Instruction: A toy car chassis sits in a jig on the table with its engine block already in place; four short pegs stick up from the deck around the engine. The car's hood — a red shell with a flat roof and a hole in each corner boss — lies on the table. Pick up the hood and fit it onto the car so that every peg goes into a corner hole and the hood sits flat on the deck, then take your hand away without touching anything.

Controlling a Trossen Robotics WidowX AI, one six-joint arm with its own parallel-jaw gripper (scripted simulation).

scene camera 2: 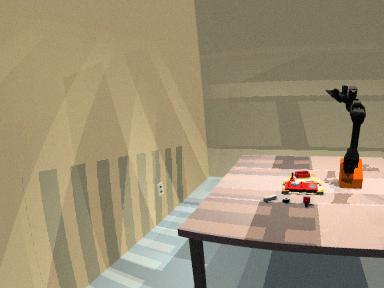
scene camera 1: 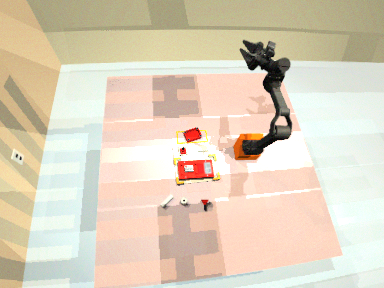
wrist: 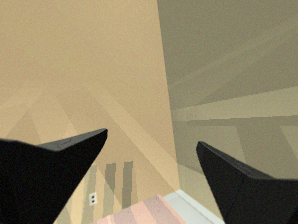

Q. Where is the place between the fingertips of my gripper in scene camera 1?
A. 241,44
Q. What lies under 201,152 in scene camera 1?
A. A jig.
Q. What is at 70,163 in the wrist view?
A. My gripper.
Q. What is my gripper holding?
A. Nothing.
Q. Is my gripper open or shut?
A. Open.
